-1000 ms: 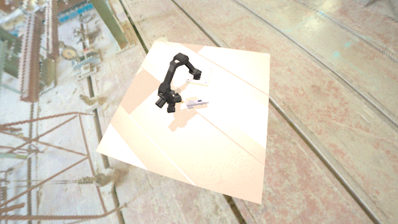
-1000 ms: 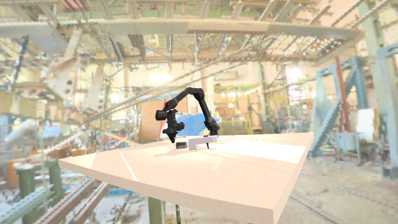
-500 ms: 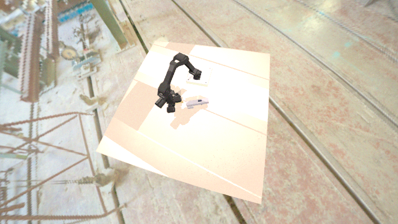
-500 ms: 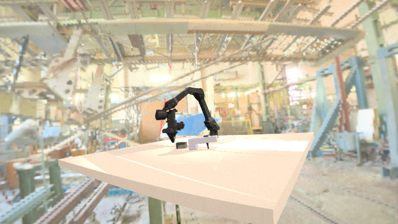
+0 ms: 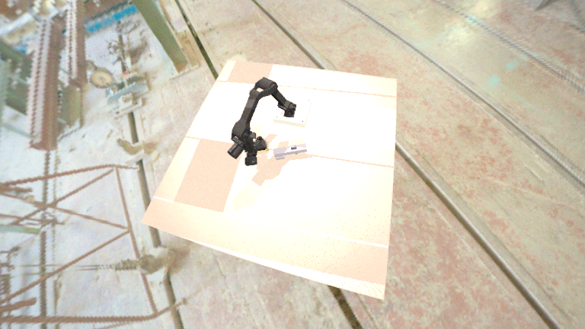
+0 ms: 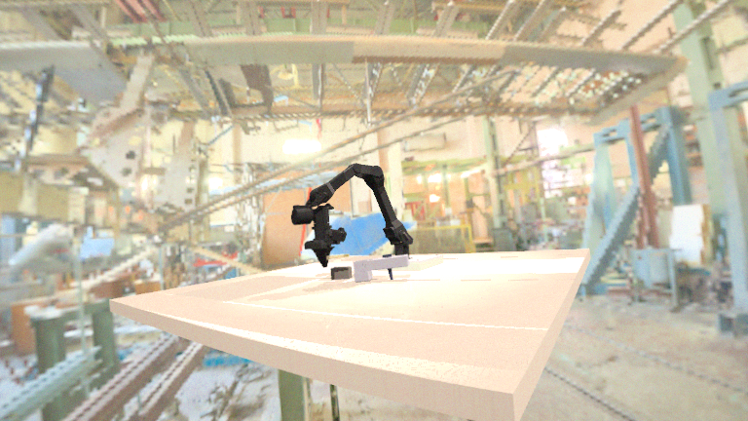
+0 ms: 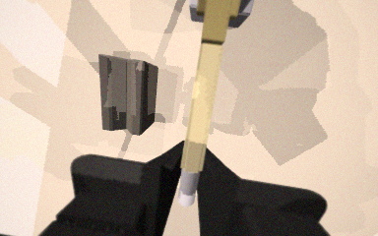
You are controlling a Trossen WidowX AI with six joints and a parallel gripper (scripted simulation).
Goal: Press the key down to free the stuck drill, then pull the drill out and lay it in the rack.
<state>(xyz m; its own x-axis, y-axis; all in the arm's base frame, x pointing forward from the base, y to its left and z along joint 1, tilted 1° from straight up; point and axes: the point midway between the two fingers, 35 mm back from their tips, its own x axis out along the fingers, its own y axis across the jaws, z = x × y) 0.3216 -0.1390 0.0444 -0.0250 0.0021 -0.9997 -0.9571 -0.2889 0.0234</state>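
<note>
My gripper tip is now 80 mm past the rack, 30 mm above it and 10 mm to the right of it. Round my gripper tip: housing 190 mm to the left, 50 mm behind.
</note>
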